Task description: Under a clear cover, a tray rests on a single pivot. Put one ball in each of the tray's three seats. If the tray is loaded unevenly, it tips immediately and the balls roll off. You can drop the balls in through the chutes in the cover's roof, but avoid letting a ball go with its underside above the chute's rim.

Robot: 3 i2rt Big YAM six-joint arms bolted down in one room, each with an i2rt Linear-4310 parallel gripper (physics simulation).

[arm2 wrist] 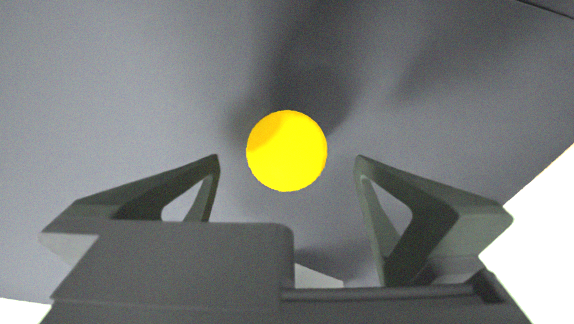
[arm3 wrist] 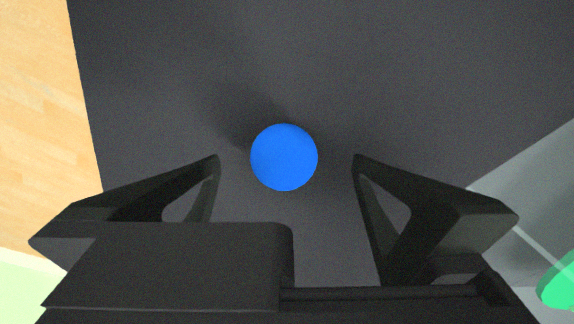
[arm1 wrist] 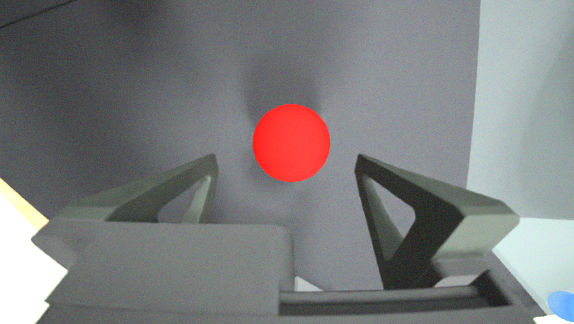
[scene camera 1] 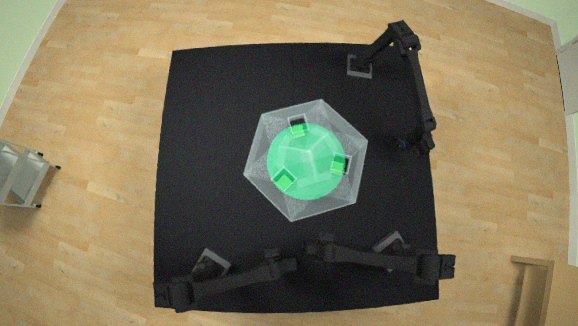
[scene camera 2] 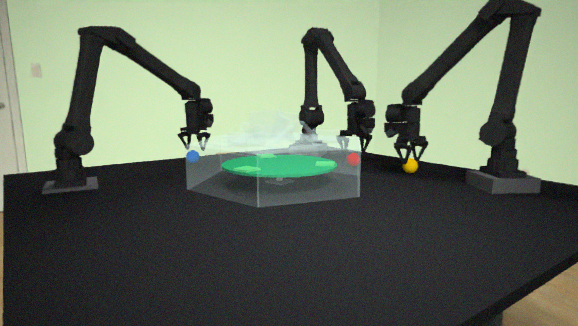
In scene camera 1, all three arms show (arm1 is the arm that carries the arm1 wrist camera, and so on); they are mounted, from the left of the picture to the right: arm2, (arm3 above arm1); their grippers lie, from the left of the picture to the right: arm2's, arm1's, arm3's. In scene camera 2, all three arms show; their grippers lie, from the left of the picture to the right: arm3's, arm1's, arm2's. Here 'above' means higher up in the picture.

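The green tray looks level on its pivot under the clear cover. Its three light green seats hold no balls. The roof has three square chutes. Arm1's gripper is open above the red ball. Arm2's gripper is open, low over the yellow ball. Arm3's gripper is open above the blue ball. All three balls rest on the table. In scene camera 1 the arms mostly hide them.
The black table carries the arms' grey bases. The cover stands at its middle. In scene camera 1, arm1's and arm2's grippers are near each other below the cover, and arm3 reaches down along the right table edge.
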